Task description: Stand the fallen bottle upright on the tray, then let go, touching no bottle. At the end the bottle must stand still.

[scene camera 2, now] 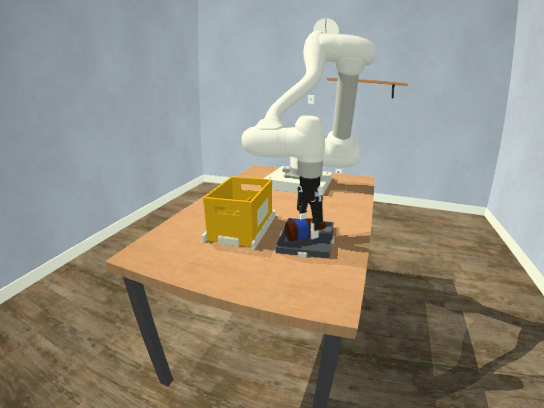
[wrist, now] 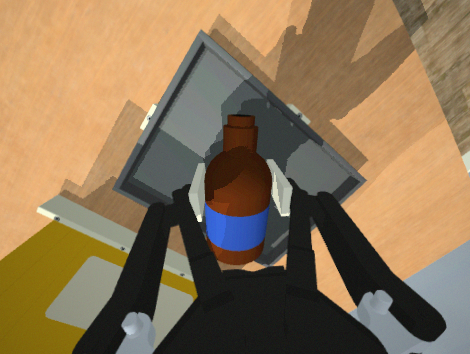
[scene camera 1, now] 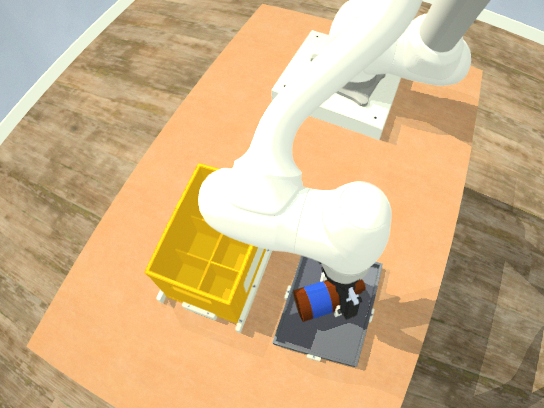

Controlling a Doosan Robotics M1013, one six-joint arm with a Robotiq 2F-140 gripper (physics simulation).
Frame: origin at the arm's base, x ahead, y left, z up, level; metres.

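Seen in the pictures: gripper, fingertip midpoint: (scene camera 2: pixel 308 233) (wrist: pixel 236 172).
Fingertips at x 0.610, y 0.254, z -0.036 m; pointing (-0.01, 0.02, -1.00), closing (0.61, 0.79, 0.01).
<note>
Pixels of each thing's top centre, then the offset from my fingertips to it.
- brown bottle, top centre: (wrist: pixel 241 207) (scene camera 1: pixel 333 290) (scene camera 2: pixel 307 219) 0.006 m ahead, 0.005 m right, 0.063 m up
- yellow crate, top centre: (scene camera 1: pixel 211 228) (scene camera 2: pixel 239 187) 0.044 m ahead, 0.274 m right, 0.159 m up
A brown bottle (scene camera 1: pixel 320 301) (scene camera 2: pixel 301 229) (wrist: pixel 236 232) with a blue label lies on its side over the dark grey tray (scene camera 1: pixel 342 342) (scene camera 2: pixel 320 246) (wrist: pixel 195 100). In scene camera 1 its base points left and its neck points right, towards the tray's right wall. My gripper (scene camera 1: pixel 331 294) (scene camera 2: pixel 309 223) (wrist: pixel 236 172) points down from above, with one pale pad on each side of the bottle. In the wrist view both pads stand against the bottle's upper body, between shoulder and label. The gripper is shut on the bottle. The bottle's underside is hidden.
A yellow crate (scene camera 1: pixel 220 307) (scene camera 2: pixel 227 227) (wrist: pixel 30 270) with compartments stands to the left of the tray in both scene views, with pale rails along its foot. The arm's white base plate (scene camera 1: pixel 350 122) stands further back on the table.
</note>
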